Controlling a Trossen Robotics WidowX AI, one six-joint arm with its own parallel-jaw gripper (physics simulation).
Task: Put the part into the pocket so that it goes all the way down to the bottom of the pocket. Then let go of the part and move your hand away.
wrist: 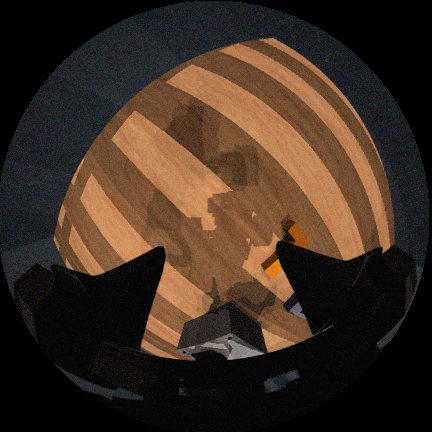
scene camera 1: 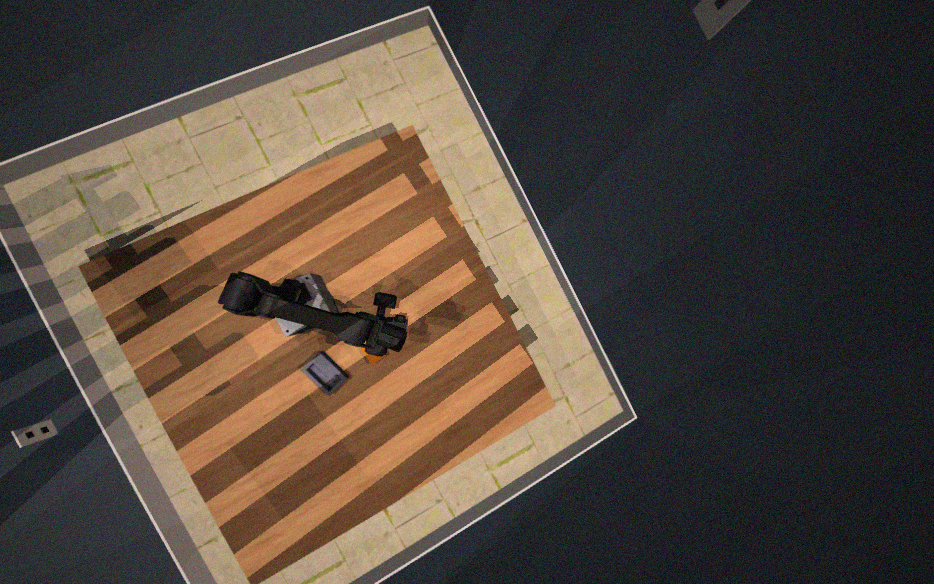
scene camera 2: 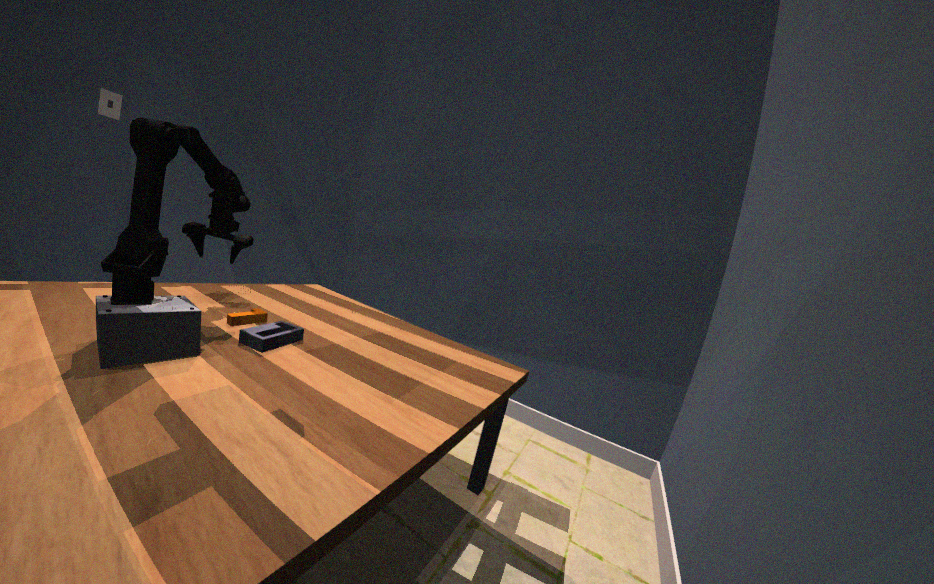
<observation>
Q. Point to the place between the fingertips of the gripper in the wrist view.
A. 221,249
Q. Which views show the gripper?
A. The wrist view, scene camera 1 and scene camera 2: all of them.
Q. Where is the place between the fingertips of the gripper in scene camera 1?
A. At 389,321
</observation>
